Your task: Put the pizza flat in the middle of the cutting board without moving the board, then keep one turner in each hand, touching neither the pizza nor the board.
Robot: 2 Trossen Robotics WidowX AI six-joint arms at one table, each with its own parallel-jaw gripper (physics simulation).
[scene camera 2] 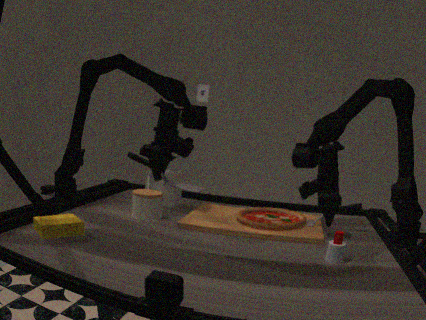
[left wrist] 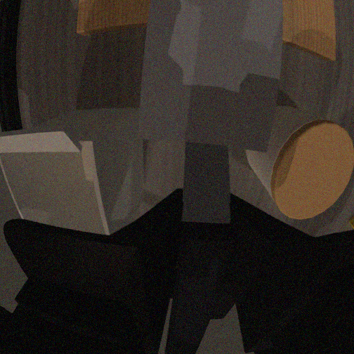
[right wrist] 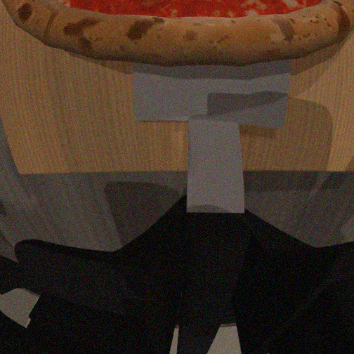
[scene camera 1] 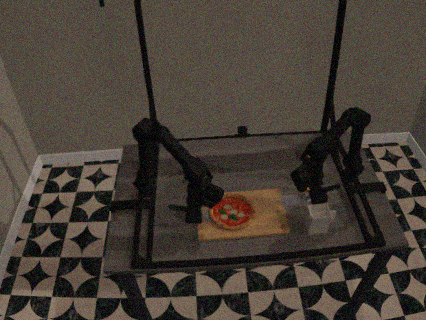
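Note:
The pizza (scene camera 1: 231, 212) (scene camera 2: 271, 218) (right wrist: 200, 37) lies about flat on the cutting board (scene camera 1: 270, 212) (scene camera 2: 210, 217) (right wrist: 65, 135), off-centre towards the right arm's end. My right gripper (scene camera 1: 194, 219) (scene camera 2: 329, 219) (right wrist: 203, 203) is shut on a grey turner (right wrist: 162, 100). Its blade reaches over the board to the pizza's near crust, which hides its front edge; whether it touches the board is unclear. My left gripper (scene camera 1: 317, 200) (scene camera 2: 158, 176) (left wrist: 200, 197) is shut on the other turner (left wrist: 210, 110) (scene camera 2: 187, 187), held up beside the board, clear of the pizza.
A canister with a wooden lid (scene camera 2: 147, 205) (left wrist: 312, 170) and a pale open container (left wrist: 50, 185) stand below the left gripper. A yellow sponge (scene camera 2: 59, 226) lies at the left in scene camera 2. A red-capped bottle (scene camera 2: 335, 250) stands near the right gripper.

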